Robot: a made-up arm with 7 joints.
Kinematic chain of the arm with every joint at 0, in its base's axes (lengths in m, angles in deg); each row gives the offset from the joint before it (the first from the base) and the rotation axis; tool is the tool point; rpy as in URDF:
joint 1: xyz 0 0 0.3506 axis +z
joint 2: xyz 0 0 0 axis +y
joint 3: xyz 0 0 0.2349 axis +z
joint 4: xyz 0.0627 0 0 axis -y
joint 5: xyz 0.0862 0 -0.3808 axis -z
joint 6: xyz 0 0 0 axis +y
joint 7: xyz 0.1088 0 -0.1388 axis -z
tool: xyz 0 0 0 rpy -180 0 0
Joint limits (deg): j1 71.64..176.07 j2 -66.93..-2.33 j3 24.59..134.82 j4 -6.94..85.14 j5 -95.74..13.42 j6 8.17..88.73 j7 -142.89..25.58
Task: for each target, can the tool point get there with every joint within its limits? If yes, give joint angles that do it. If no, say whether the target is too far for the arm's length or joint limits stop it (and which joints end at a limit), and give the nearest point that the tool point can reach.
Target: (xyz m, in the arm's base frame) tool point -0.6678 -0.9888 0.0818
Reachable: no: too far | nearest point -0.3873 -0.5734 0.1947 | short by 0.514 m
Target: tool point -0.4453 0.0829 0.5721
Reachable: yes | joints 119.64 -60.48 45.09 34.17 -6.94 22.20 -129.03
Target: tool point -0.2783 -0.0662 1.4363
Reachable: no: too far | nearest point -0.2285 -0.0543 1.0187 | short by 0.421 m
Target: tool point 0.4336 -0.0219 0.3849
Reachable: no: joint limits stop it (at a limit: joint 1, joint 2, joint 3, joint 5, joint 6) | nearest point 0.3822 -0.3122 0.2390 | short by 0.329 m
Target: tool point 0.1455 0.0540 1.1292
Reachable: no: joint limits stop it (at a limit: joint 1, joint 2, joint 3, joint 4, joint 5, joint 6) | nearest point 0.0392 -0.1135 0.9874 | short by 0.244 m
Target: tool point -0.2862 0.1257 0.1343
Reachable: yes | joints 104.79 -47.70 102.02 13.64 -34.91 51.04 -77.86
